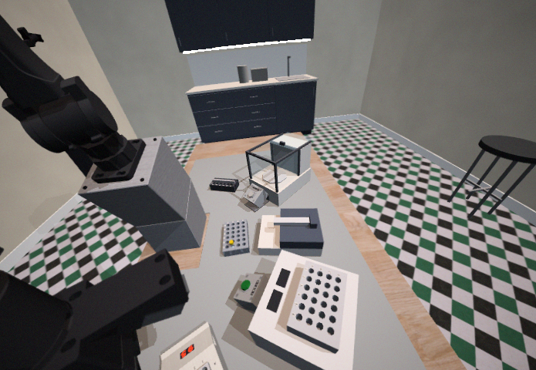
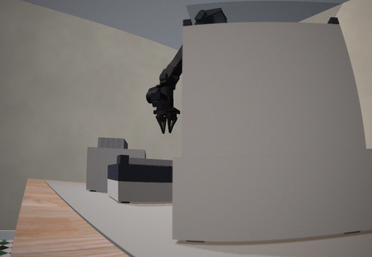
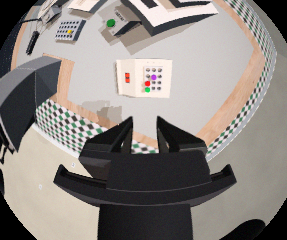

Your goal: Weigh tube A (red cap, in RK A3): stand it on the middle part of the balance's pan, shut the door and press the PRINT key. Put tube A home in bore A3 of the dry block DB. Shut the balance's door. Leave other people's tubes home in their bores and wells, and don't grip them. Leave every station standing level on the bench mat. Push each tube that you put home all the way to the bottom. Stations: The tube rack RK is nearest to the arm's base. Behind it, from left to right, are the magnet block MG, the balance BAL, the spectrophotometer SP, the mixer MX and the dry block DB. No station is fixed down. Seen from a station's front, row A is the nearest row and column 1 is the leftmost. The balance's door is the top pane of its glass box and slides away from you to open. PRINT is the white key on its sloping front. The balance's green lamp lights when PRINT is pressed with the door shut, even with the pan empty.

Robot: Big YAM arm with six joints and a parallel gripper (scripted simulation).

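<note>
Right now the balance door is 69 cm to the left of my hand, 30 cm ahead of it and 4 cm below it. Round my hand: yellow-capped tube: 32 cm to the left, 22 cm below, 6 cm ahead; tube rack: 37 cm to the left, 23 cm below, 6 cm ahead; dry block: 22 cm below, 1 cm to the left.
</note>
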